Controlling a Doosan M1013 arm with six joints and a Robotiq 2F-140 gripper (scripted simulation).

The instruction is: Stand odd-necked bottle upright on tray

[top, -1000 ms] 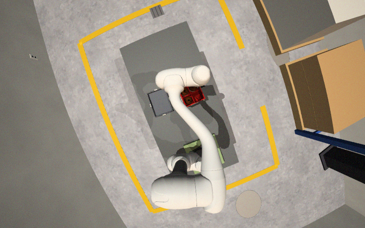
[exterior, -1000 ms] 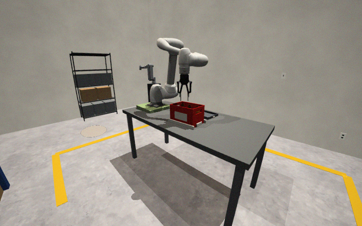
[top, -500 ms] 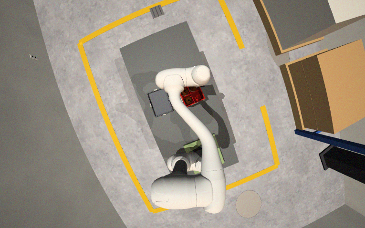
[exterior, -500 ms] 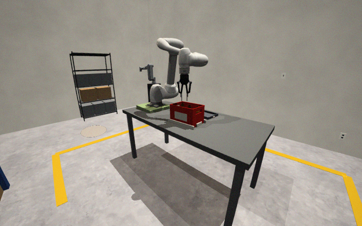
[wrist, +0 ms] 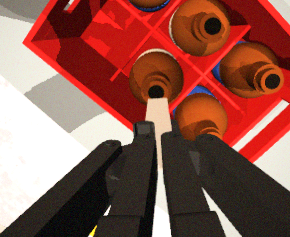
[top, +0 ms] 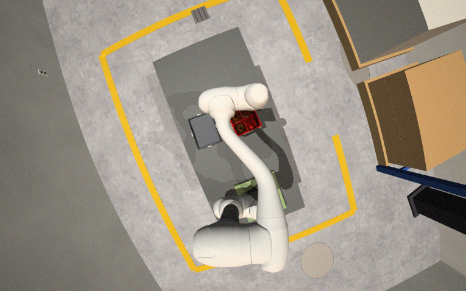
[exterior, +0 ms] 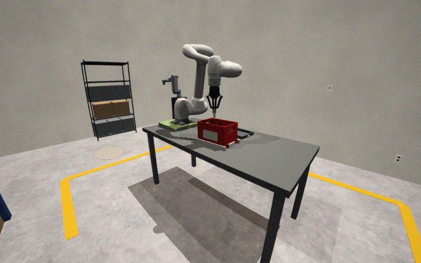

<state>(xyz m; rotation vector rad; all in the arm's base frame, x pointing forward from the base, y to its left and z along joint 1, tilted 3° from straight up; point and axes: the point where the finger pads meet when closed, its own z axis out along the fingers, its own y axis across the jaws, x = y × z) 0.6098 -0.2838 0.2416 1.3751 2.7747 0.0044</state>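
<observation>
Right now my hand is 5 cm to the right of the red crate and 17 cm above it. Round my hand: dark grey tray (5 cm ahead, 35 cm to the left, 24 cm below).
</observation>
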